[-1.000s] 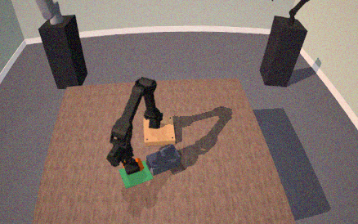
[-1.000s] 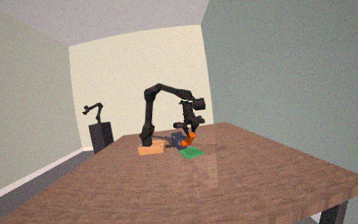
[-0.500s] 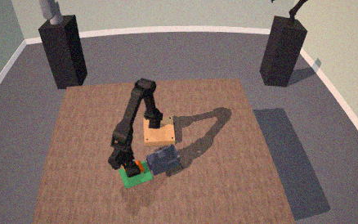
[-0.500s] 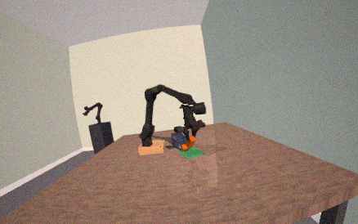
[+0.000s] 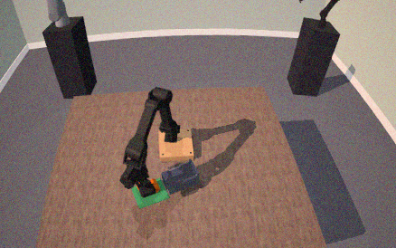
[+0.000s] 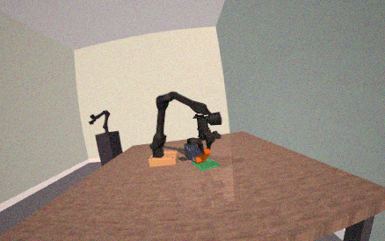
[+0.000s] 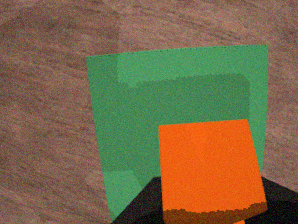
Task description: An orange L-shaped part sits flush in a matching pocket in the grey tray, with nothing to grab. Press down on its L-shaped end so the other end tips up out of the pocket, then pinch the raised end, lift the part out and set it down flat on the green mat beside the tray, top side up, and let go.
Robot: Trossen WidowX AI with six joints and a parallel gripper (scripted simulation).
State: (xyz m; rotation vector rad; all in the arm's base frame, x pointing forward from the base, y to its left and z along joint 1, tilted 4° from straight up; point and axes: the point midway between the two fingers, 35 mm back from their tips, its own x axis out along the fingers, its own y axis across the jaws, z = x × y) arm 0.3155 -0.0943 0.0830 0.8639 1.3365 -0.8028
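Now: the orange part 3 cm below my gripper tip, 3 cm behind it and 2 cm to the left of it. From my gripper tip the other things lie so: green mat 9 cm below, 2 cm to the left, 1 cm behind.
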